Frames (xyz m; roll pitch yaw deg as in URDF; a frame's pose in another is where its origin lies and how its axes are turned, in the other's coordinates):
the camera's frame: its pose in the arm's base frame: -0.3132 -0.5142 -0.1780 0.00 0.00 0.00
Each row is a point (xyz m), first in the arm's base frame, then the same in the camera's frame.
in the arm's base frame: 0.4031 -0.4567 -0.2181
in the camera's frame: 0.7163 0.0575 -0.0401
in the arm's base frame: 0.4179 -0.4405 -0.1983
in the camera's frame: 0.7311 0.0737 -0.0203
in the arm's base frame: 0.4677 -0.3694 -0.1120
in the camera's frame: 0.7809 0.1448 0.0660
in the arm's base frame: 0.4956 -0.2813 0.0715
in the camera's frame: 0.8088 0.2329 0.2495
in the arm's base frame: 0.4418 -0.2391 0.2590
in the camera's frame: 0.7550 0.2751 0.4370
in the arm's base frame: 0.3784 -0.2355 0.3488
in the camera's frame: 0.6916 0.2787 0.5268
